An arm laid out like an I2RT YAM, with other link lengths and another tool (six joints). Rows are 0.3 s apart.
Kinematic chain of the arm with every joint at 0, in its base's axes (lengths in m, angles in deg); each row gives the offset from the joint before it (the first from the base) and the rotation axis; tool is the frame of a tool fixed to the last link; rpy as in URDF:
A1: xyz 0 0 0.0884 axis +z
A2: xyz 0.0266 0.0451 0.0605 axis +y
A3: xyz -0.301 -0.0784 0 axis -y
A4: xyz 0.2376 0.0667 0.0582 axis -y
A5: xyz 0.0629 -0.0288 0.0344 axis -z
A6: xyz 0.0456 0 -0.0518 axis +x
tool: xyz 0.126 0.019 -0.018 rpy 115.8 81.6 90
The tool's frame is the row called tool.
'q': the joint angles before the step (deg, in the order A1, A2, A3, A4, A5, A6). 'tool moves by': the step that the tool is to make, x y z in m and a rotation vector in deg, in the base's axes. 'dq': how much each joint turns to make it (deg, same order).
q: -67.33 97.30 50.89 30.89 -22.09 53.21
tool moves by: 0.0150 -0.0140 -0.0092 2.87 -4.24 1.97
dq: 0.10 5.62 2.66 3.86 -3.11 4.76
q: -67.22 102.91 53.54 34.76 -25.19 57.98
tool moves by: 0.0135 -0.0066 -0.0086 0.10 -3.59 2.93
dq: 0.20 4.89 0.92 6.61 -3.43 2.95
